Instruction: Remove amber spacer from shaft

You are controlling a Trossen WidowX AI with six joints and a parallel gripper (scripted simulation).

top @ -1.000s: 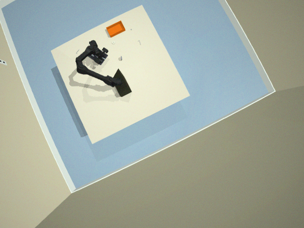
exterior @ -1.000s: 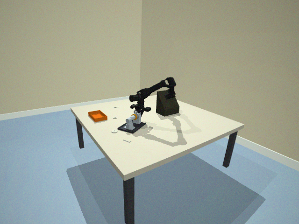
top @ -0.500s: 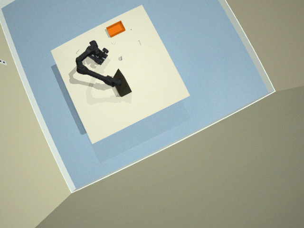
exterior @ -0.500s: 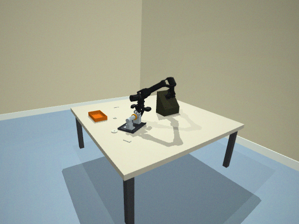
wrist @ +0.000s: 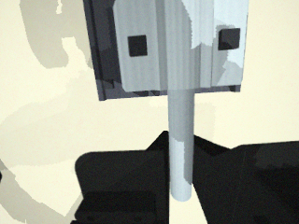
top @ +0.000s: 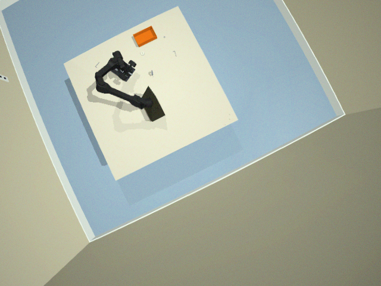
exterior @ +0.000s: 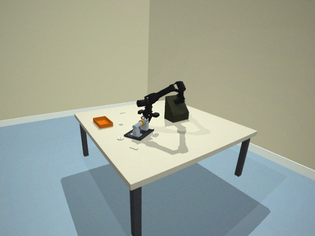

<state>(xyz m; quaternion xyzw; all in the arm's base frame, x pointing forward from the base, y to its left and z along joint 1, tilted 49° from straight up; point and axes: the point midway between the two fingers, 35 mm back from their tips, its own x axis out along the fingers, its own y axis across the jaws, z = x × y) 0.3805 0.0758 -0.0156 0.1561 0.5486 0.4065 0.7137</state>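
Right now the pale grey shaft is 70 mm ahead of my gripper tip, 30 mm to the left of it and 30 mm above it. Also, from my gripper tip: amber spacer 110 mm ahead, 50 mm to the left, 30 mm above; then orange tray 300 mm to the right, 290 mm ahead, 40 mm below.
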